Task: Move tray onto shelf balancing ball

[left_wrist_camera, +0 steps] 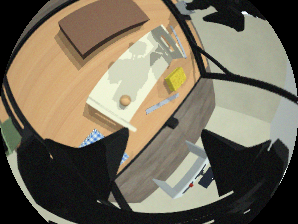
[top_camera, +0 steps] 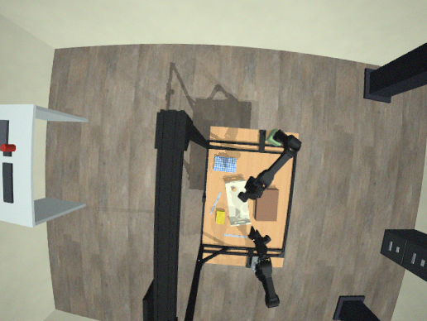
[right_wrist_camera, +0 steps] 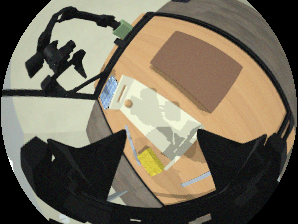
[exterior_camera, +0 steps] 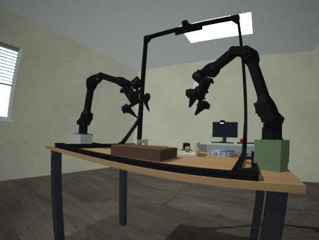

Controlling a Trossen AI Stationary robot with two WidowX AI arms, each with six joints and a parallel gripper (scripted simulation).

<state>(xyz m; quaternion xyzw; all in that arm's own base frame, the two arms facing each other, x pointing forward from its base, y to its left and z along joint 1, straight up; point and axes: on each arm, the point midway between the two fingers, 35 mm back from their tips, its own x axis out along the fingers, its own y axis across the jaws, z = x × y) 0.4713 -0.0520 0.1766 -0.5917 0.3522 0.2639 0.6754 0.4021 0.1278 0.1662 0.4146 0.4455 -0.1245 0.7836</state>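
Now: left hand 40 mm past the orange ball, 50 mm to the left of it and 250 mm above it. Also, from my left hand: white tray: 10 mm ahead, 160 mm to the right, 250 mm below; then shelf: 250 mm ahead, 160 mm to the right, 240 mm below.
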